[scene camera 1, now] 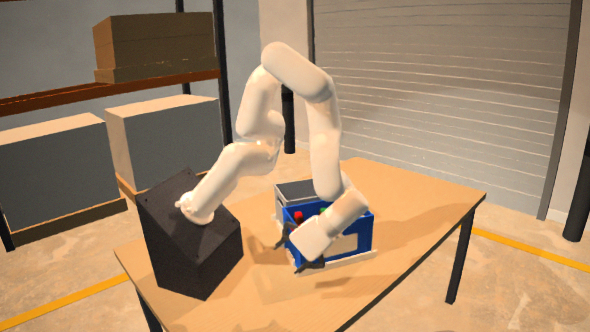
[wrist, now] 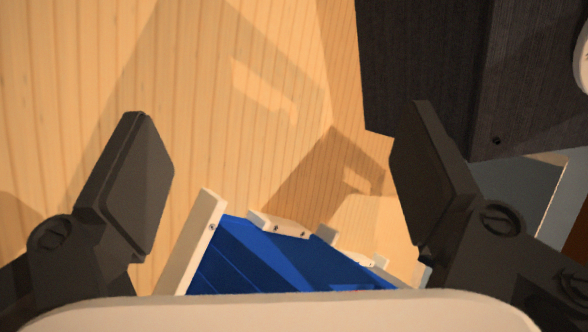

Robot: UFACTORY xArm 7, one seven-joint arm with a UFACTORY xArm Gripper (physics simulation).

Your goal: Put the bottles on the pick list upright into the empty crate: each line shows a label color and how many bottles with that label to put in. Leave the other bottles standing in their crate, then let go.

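Note:
A blue crate stands on the table with bottles inside; a red-topped bottle and a green-topped bottle show above its rim in the scene view. The arm hides much of this crate. A grey crate stands right behind it; its inside is mostly hidden, and I see no bottle in it. My gripper is wide open with no object between its fingers. It is tilted, at the near left side of the blue crate. Bottle labels and the pick list cannot be made out.
Pale strips edge the blue crate on the wooden table. The black arm base stands at the table's left. A rack with boxes and a roller shutter are behind.

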